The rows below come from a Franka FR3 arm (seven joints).
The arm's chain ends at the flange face. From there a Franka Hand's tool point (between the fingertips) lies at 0.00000 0.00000 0.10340 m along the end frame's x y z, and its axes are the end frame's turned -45 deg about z.
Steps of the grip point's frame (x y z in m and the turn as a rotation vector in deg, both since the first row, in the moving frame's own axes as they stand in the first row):
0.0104 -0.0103 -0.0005 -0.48 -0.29 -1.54
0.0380 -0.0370 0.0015 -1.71 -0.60 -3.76
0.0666 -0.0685 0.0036 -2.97 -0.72 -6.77
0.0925 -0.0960 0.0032 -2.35 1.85 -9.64
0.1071 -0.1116 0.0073 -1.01 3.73 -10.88
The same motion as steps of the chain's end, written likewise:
-0.0002 -0.0156 -0.0005 -0.54 0.13 -1.54
-0.0008 -0.0559 0.0016 -1.63 0.78 -3.76
-0.0045 -0.1001 0.0037 -2.61 1.59 -6.77
-0.0079 -0.1335 0.0033 -0.35 2.97 -9.64
-0.0089 -0.1506 0.0075 1.92 3.35 -10.88

